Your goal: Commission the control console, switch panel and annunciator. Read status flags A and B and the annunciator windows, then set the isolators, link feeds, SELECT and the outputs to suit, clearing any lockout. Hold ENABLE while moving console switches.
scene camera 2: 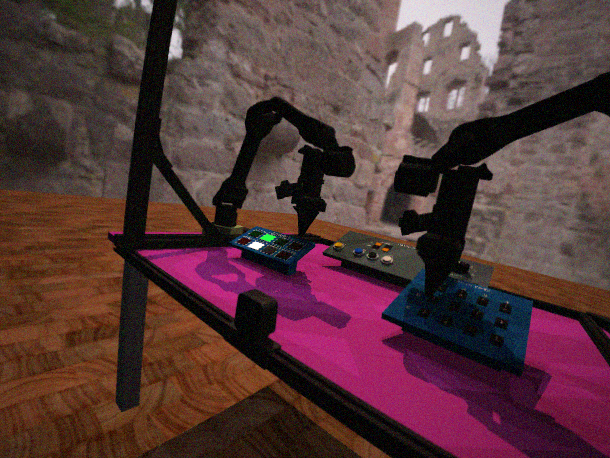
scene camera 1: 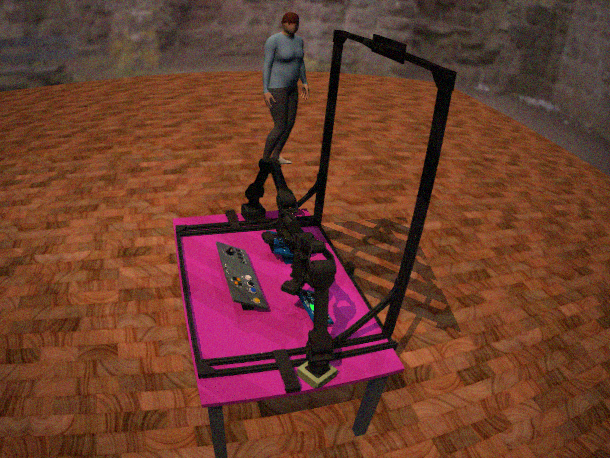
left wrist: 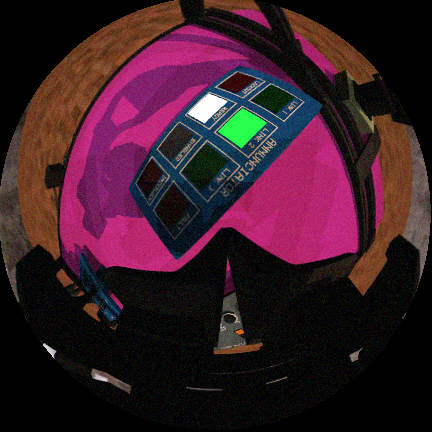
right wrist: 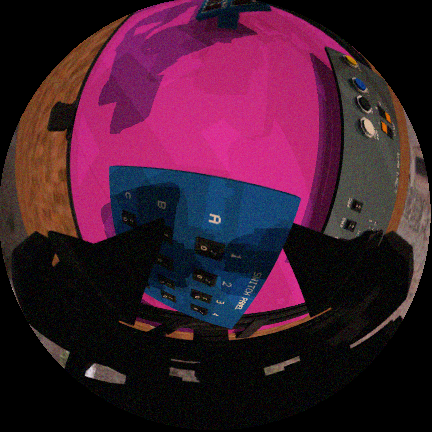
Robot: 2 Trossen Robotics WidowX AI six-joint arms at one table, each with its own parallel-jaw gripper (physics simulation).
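Seen in the pictures: left gripper, fingertip midpoint: (scene camera 2: 300,236) (scene camera 1: 297,294) (left wrist: 225,232); right gripper, fingertip midpoint: (scene camera 2: 431,290) (right wrist: 221,224); left arm's base, origin of the base link: (scene camera 2: 224,224) (scene camera 1: 317,368); right arm's base, origin of the base link: (scene camera 1: 253,206) (left wrist: 105,321).
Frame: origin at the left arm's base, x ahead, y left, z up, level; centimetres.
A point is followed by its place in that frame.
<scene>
The annunciator (scene camera 2: 296,266) {x 31.4, y -24.7, z -2.1 cm} (left wrist: 302,111) {x 18.7, y -16.3, z 3.5 cm} has READY lit white and LINK 2 lit green; its other windows are dark. The grey console (scene camera 1: 239,274) {x 55.4, y -10.7, z 3.0 cm} (scene camera 2: 345,257) {x 42.0, y -11.4, z -0.2 cm} (right wrist: 367,172) {x 59.1, y -15.6, z 1.8 cm} bears yellow, blue, black and white buttons and two orange-marked flags; their reading is too small to tell. The blue switch panel (scene camera 2: 517,320) {x 68.2, y -46.1, z 2.6 cm} (right wrist: 200,187) {x 54.9, y -37.8, z 2.9 cm} shows rocker switches in columns A, B and C; several are partly hidden. My left gripper (scene camera 2: 303,233) {x 30.1, y -19.3, z 4.3 cm} (left wrist: 225,232) {x 30.1, y -19.3, z 4.3 cm} is shut and empty, above and beside the annunciator. My right gripper (scene camera 2: 431,294) {x 58.1, y -37.4, z 2.3 cm} (right wrist: 221,224) {x 58.1, y -37.4, z 2.3 cm} is open and empty over the switch panel.
A black frame (scene camera 1: 432,145) {x -4.7, y -33.2, z 76.0 cm} (scene camera 2: 145,125) {x -4.0, y -36.0, z 23.3 cm} rises over one side of the magenta table (scene camera 1: 240,335) {x 32.5, y 7.4, z -4.0 cm} (scene camera 2: 330,350) {x 42.9, y -54.4, z -4.0 cm}. A black block (scene camera 2: 256,312) {x 33.5, y -57.8, z 0.1 cm} stands on the table's edge rail. A person (scene camera 1: 285,62) stands beyond the table in scene camera 1.
</scene>
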